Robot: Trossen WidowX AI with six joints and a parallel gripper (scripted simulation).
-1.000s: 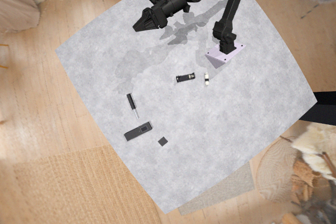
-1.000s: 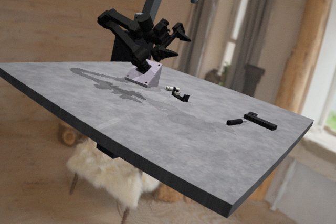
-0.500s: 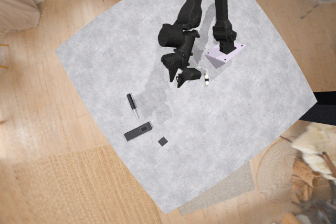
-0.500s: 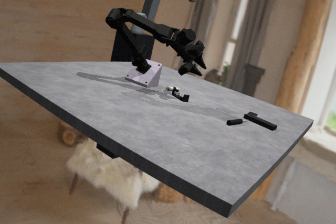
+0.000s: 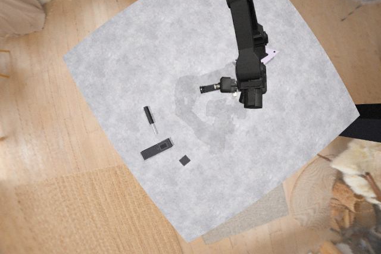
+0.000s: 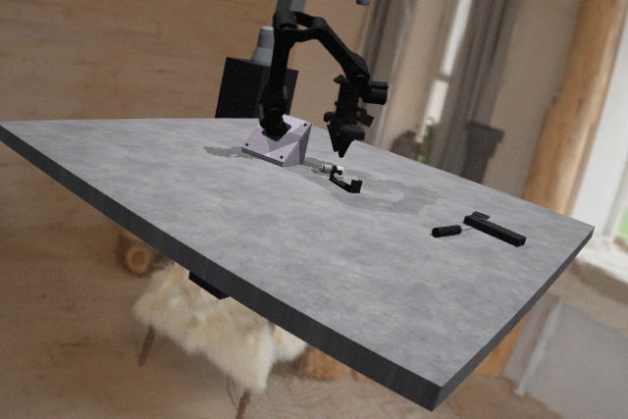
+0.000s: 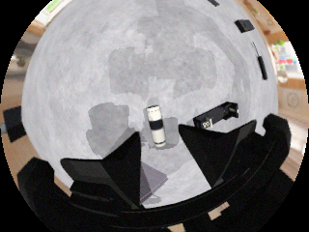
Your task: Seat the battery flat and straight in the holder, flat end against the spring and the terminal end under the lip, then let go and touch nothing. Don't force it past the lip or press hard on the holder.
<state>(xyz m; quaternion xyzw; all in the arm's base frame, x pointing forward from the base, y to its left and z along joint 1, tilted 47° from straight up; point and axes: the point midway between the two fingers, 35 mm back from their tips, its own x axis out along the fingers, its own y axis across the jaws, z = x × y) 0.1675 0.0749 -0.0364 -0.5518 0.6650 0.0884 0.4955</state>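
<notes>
Right now my gripper tip is 40 mm above the battery, 10 mm to the left of it and 10 mm past it. Round my gripper tip: black remote: 490 mm ahead, 40 mm below, 30 mm to the left; black square: 400 mm ahead, 160 mm to the left, 50 mm below; black-handled screwdriver: 430 mm ahead, 100 mm to the right, 40 mm below.
</notes>
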